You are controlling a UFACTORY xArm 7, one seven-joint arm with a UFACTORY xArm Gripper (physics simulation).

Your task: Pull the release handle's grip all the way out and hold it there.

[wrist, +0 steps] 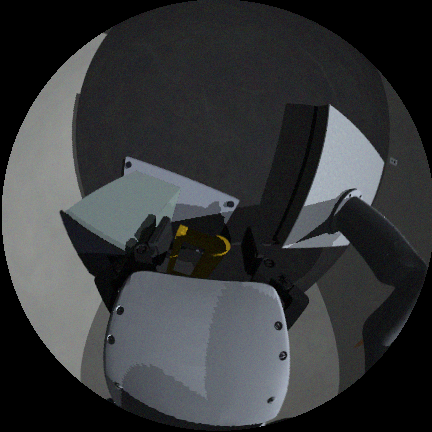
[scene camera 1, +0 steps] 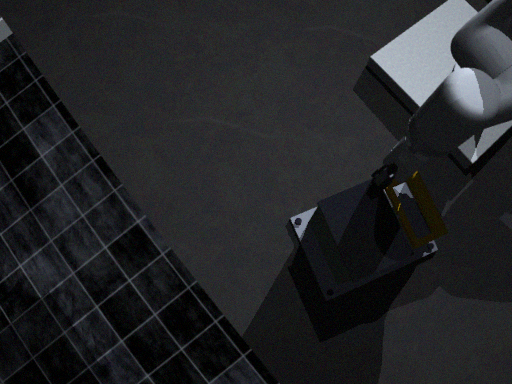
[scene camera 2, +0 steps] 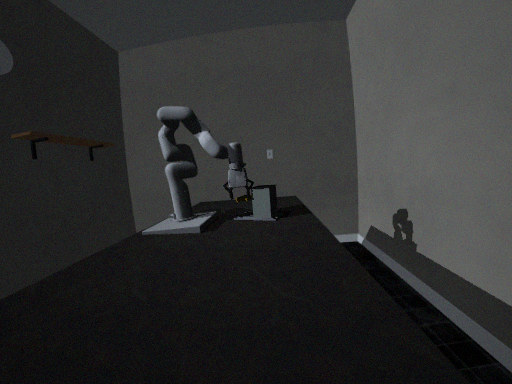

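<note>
My gripper is here in the scene, and a light base plate is here with it.
</note>
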